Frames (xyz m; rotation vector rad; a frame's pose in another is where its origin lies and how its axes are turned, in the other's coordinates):
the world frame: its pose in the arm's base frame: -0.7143 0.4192 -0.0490 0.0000 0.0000 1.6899
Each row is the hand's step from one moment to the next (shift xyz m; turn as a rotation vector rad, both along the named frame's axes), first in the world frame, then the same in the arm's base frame.
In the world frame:
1: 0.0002 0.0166 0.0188 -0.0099 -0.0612 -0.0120
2: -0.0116 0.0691 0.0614 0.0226 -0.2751 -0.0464
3: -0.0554 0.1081 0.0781 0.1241 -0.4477 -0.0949
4: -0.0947 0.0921 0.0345 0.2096 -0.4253 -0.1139
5: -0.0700 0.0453 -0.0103 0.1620 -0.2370 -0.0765
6: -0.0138 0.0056 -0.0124 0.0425 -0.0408 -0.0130
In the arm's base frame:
1: -0.0165 -0.0018 0.0188 0.0619 -0.0026 -0.0120
2: -0.0672 -0.0197 0.0614 0.2705 0.0551 -0.0464
3: -0.1008 -0.0679 0.0781 0.4298 0.1764 -0.0949
4: -0.0802 -0.1050 0.0345 0.3974 0.2587 -0.1139
5: -0.0367 -0.0749 -0.0103 0.2161 0.1890 -0.0765
6: -0.0039 -0.0144 -0.0124 0.0355 0.0470 -0.0130

